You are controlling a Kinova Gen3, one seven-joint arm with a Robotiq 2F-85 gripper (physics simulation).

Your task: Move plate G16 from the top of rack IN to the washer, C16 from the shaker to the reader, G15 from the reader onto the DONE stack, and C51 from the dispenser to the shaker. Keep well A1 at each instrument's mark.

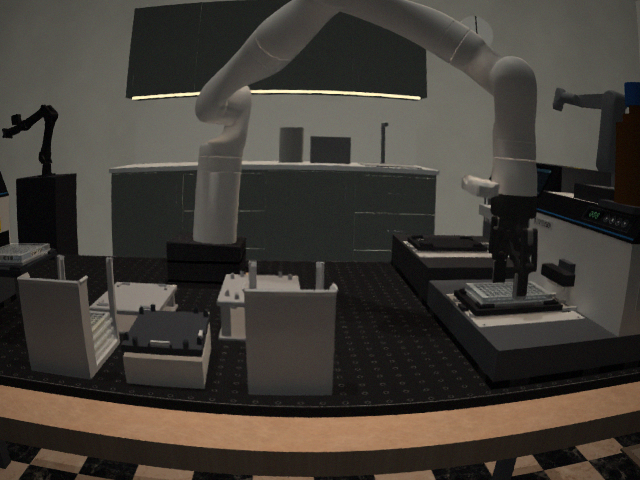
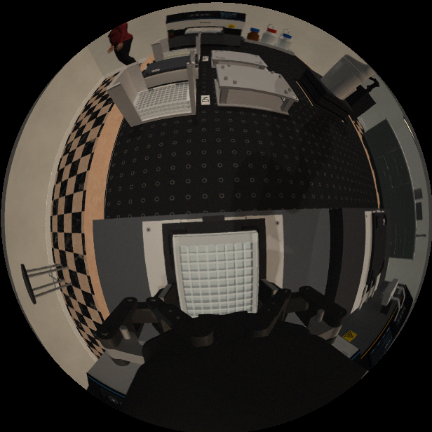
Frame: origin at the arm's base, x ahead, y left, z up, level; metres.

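Seen in the pictures: gripper, fingertip midpoint: (image 1: 508,291); arm's base, link origin: (image 1: 214,240).
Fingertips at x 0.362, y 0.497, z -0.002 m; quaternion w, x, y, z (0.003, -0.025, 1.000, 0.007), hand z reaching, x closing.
Offsets run from my fingertips to a thing's top centre. "spot": to the spot under its first point.
My gripper (image 1: 509,287) (image 2: 216,291) points down at the right-hand instrument, open, with its fingers on either side of a clear well plate {spot: 0.016 m ahead, 0.052 m right, 0.003 m up} (image 1: 480,292) (image 2: 217,270). The plate lies flat in a black nest (image 2: 262,250); its label cannot be read. The rack {spot: 0.181 m ahead, 0.315 m right, 0.009 m down} (image 1: 289,341) (image 2: 129,97) by the IN label holds a plate (image 2: 165,100). Another rack (image 1: 56,325) at the left holds stacked plates {0.131 m ahead, 0.616 m right, 0.028 m down} (image 1: 103,330). One more plate {0.063 m ahead, 0.753 m right, 0.060 m up} (image 1: 25,252) (image 2: 204,30) sits on the far-left instrument. Which plate is G16, G15, C16 or C51 cannot be told, nor can well A1.
A dark-topped stand (image 1: 168,330) (image 2: 170,65) stands between the racks. Two white stands (image 1: 136,297) (image 1: 263,281) are behind them, with small posts on top. A second instrument with a black nest (image 1: 447,242) is behind the gripper. The tall instrument housing (image 1: 594,268) rises close to its right.
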